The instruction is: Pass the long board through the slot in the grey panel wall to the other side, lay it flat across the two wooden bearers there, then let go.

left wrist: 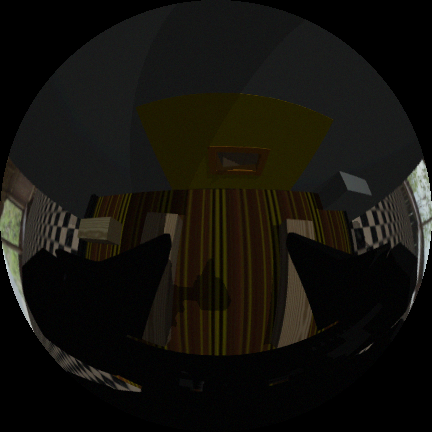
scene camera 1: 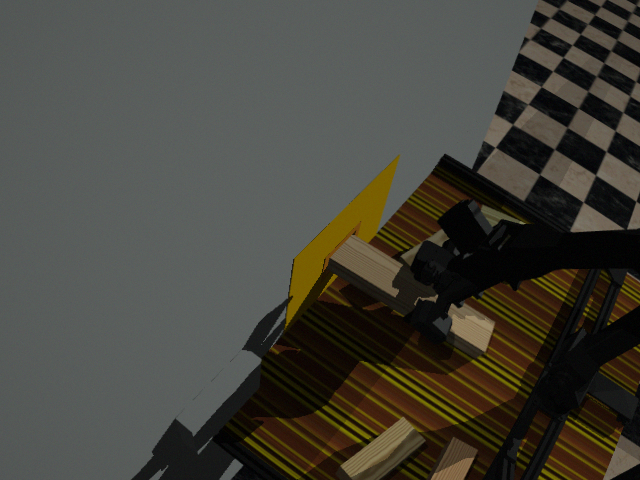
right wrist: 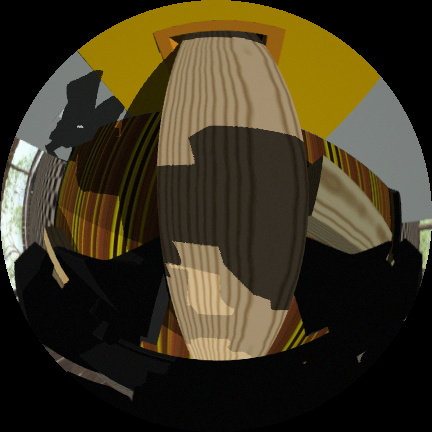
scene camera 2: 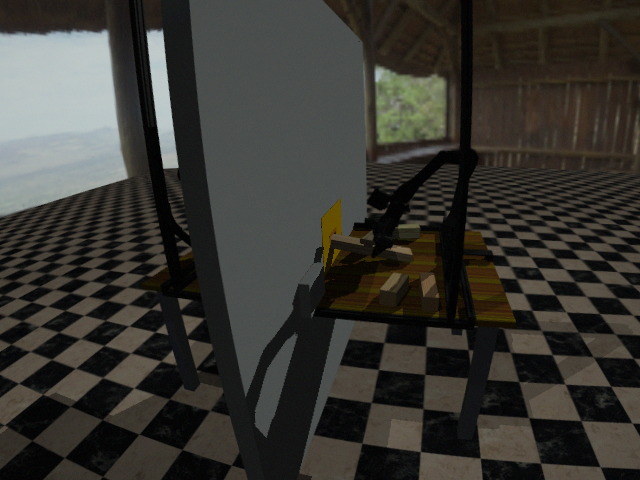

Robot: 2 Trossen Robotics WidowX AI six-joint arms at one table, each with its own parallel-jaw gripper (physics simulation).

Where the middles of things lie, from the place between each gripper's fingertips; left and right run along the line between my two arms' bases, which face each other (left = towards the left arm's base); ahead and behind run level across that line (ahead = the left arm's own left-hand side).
Right now my left hand is 33 cm past the grey block (scene camera 1: 218, 402), 16 cm to the left of it and 11 cm above it.
Now: right hand 34 cm past the grey block, 17 cm to the right of it and 2 cm below it.
